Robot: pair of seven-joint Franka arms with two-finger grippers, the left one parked.
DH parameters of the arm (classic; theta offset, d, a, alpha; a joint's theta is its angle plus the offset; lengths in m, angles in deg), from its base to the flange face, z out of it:
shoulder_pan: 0 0.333 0 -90
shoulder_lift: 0 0 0 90
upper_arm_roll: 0 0.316 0.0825 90
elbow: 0 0 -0.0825 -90
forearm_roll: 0 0.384 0 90
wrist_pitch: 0 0 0.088 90
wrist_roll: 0 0.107 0 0
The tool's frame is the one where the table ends.
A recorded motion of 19 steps. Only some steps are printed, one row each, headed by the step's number.
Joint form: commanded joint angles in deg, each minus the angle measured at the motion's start. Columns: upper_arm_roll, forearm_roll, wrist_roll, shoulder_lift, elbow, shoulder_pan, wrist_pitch.
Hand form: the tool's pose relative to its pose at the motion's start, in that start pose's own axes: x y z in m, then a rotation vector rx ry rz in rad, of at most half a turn. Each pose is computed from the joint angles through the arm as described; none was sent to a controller.
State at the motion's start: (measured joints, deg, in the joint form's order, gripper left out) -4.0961 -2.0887 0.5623 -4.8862 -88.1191 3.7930 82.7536
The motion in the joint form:
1: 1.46 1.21 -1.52 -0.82 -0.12 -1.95 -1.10
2: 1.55 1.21 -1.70 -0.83 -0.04 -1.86 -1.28
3: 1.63 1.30 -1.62 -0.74 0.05 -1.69 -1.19
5: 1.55 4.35 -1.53 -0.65 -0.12 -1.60 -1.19
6: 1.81 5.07 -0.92 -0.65 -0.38 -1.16 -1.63
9: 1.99 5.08 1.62 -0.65 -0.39 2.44 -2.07
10: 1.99 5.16 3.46 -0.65 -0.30 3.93 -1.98
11: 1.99 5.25 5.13 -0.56 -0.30 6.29 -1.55
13: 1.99 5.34 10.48 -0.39 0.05 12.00 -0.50
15: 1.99 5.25 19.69 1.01 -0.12 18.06 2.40
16: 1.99 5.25 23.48 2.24 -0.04 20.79 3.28
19: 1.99 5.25 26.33 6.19 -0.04 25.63 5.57
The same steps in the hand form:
1: -0.0070 0.0016 -0.0046 0.0196 -0.0070 -0.0205
2: -0.0075 0.0000 -0.0051 0.0194 -0.0084 -0.0267
3: -0.0068 -0.0024 -0.0052 0.0207 -0.0068 -0.0299
5: -0.0063 -0.0089 -0.0034 0.0735 -0.0111 -0.0361
6: -0.0072 -0.0168 -0.0010 0.0851 -0.0239 -0.0397
9: -0.0104 -0.0503 -0.0012 0.0825 -0.0344 -0.0617
10: -0.0118 -0.0635 -0.0025 0.0829 -0.0329 -0.0558
11: -0.0135 -0.0845 -0.0030 0.0836 -0.0289 -0.0677
13: -0.0218 -0.1347 -0.0073 0.0859 -0.0132 -0.0735
15: -0.0259 -0.1909 0.0006 0.0887 0.0012 -0.0159
16: -0.0276 -0.2179 0.0092 0.0858 -0.0064 0.0035
19: -0.0253 -0.2719 0.0417 0.0690 -0.0342 -0.0285

